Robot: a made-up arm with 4 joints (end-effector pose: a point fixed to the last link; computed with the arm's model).
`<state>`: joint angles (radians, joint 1 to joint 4).
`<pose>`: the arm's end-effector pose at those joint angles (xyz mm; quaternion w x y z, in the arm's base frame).
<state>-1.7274 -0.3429 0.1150 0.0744</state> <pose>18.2 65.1 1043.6 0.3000 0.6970 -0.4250 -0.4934</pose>
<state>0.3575 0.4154 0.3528 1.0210</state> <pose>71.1 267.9 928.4 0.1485 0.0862 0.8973 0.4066</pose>
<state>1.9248 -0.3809 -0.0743 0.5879</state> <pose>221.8 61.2 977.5 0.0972 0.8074 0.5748 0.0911</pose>
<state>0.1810 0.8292 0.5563 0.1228</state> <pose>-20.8 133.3 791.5 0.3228 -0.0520 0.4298 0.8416</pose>
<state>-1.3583 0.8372 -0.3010 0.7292</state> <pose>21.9 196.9 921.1 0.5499 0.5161 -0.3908 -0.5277</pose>
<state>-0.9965 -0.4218 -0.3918 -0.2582</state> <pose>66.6 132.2 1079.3 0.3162 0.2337 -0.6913 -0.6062</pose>
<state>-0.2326 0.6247 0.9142 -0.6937</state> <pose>25.0 95.0 658.0 0.2546 -0.2887 0.0307 0.9224</pose>
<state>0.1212 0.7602 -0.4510 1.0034</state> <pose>129.5 220.0 923.8 0.2601 0.0399 -0.7443 -0.6139</pose>
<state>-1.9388 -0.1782 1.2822 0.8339</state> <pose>-53.8 10.2 843.1 0.2322 -0.7599 0.1452 0.5895</pose>
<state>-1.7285 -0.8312 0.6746 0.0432</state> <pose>-34.3 -10.4 1038.3 0.0303 0.8679 -0.2909 -0.4015</pose>
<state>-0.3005 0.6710 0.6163 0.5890</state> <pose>-32.0 165.2 877.5 0.1663 -0.1898 0.6129 0.7488</pose>
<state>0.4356 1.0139 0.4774 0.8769</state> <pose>42.3 227.3 868.2 0.3131 0.1146 0.6784 0.6547</pose>
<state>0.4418 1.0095 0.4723 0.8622</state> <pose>41.7 224.8 867.5 0.3143 0.1147 0.6753 0.6573</pose>
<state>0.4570 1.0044 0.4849 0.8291</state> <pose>38.7 221.8 864.2 0.3288 0.1164 0.6655 0.6598</pose>
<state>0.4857 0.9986 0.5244 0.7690</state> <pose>31.9 218.7 856.4 0.3634 0.1189 0.6457 0.6610</pose>
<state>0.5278 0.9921 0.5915 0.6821</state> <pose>21.8 216.9 843.1 0.4176 0.1190 0.6154 0.6578</pose>
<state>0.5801 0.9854 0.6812 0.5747</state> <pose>10.1 217.7 824.1 0.4857 0.1120 0.5769 0.6471</pose>
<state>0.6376 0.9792 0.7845 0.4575</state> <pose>-0.2 221.3 800.0 0.5587 0.0950 0.5343 0.6272</pose>
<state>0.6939 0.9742 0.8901 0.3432</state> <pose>-6.8 226.4 773.7 0.6264 0.0690 0.4933 0.5995</pose>
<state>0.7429 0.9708 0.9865 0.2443</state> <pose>-9.0 231.1 748.6 0.6815 0.0390 0.4589 0.5688</pose>
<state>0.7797 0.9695 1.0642 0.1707</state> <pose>-8.1 234.3 728.5 0.7205 0.0117 0.4339 0.5408</pose>
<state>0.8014 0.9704 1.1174 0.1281</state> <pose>-6.2 236.6 715.6 0.7440 -0.0068 0.4191 0.5204</pose>
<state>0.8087 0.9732 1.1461 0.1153</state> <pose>-4.5 238.6 710.0 0.7548 -0.0144 0.4132 0.5093</pose>
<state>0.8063 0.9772 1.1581 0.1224</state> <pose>-3.3 240.8 709.3 0.7579 -0.0141 0.4129 0.5050</pose>
